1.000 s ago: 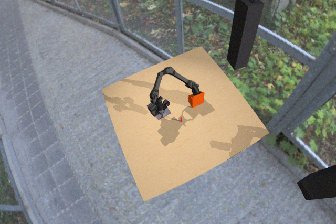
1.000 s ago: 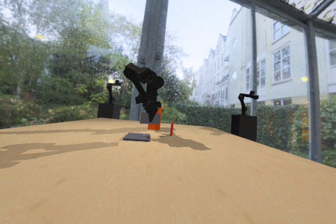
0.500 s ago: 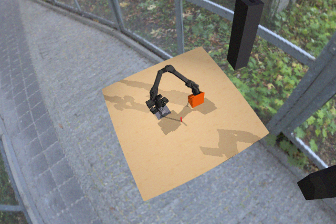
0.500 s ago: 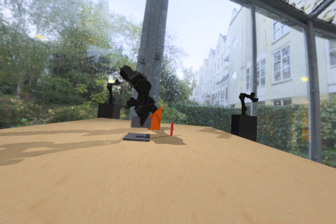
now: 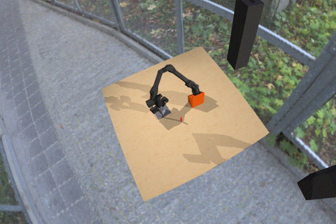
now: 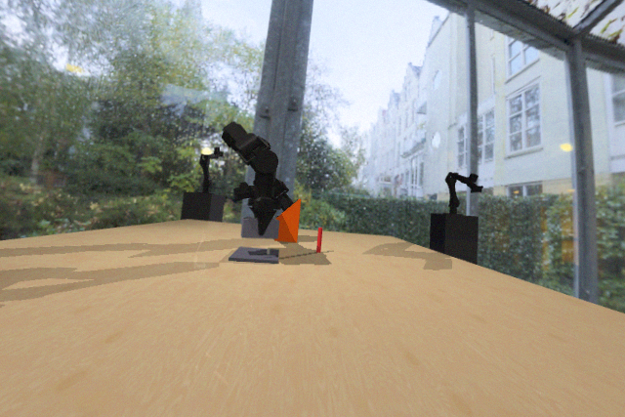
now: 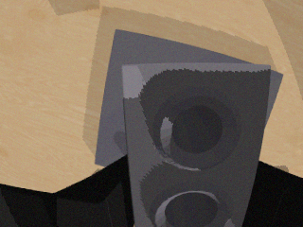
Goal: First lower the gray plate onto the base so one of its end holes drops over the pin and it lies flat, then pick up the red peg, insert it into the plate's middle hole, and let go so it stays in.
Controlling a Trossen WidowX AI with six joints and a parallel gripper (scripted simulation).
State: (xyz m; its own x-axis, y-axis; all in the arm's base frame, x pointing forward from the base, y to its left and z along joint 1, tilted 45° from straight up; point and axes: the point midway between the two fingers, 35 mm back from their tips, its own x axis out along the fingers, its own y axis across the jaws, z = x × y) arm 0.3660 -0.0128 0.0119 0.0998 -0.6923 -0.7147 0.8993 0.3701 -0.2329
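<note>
My gripper tip is 1 cm past the dark flat base, 1 cm to the right of it and 5 cm above it. Round my gripper tip: gray plate (3 cm above); red peg (15 cm behind, 16 cm to the left, 2 cm below).
</note>
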